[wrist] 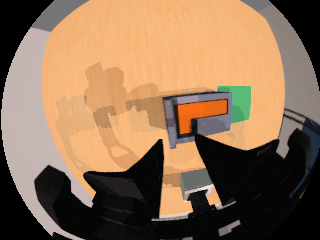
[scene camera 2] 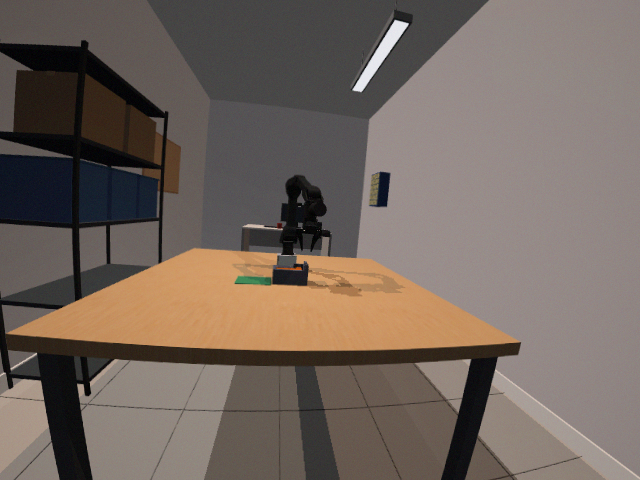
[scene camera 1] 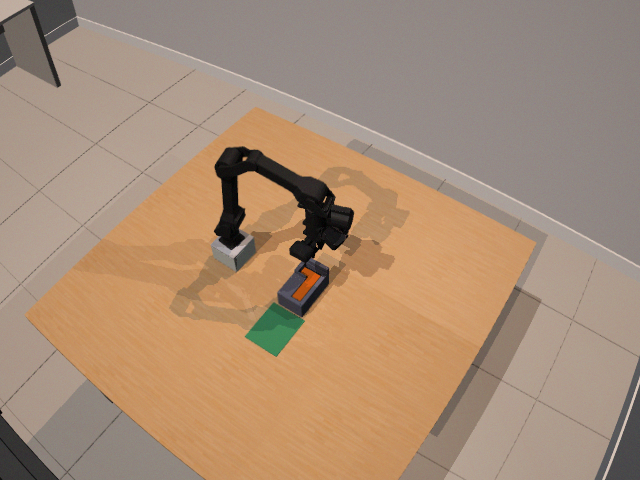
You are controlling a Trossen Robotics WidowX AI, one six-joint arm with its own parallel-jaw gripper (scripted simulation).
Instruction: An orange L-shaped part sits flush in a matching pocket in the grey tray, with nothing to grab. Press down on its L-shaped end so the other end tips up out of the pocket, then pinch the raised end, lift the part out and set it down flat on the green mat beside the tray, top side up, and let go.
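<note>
Orange L-shaped part (wrist: 185, 112). Green mat (scene camera 1: 272, 332), (wrist: 241, 96). The gripper (scene camera 1: 316, 253), (wrist: 179, 140).
</note>
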